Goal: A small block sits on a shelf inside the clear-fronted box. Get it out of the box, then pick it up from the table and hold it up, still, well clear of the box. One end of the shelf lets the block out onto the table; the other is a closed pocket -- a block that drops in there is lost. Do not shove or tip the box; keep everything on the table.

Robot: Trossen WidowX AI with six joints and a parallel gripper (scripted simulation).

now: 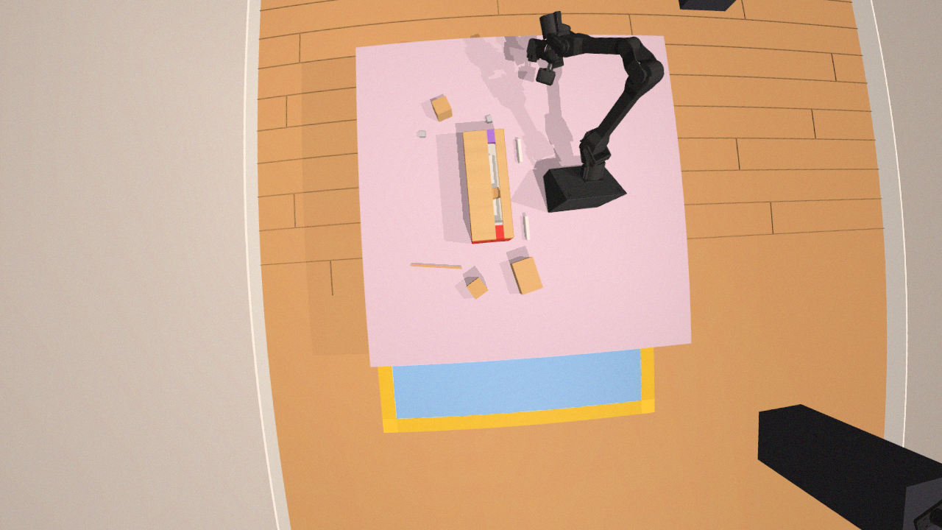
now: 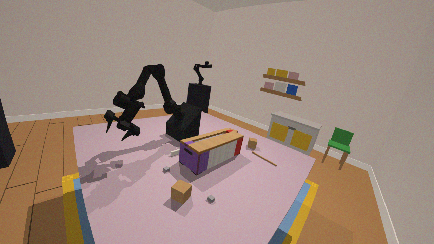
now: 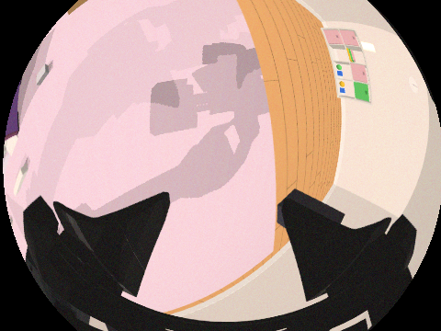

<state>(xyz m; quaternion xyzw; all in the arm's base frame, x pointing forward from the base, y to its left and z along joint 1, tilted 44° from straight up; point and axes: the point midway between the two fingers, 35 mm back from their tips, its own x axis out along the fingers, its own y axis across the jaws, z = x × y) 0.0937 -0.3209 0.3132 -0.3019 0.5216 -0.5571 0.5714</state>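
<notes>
Now: gripper tip 49 cm to the right of the tan block, 24 cm short of it and 3 cm above it. Also, from my gripper tip: box: 46 cm to the left, 23 cm ahead, 6 cm below.
</notes>
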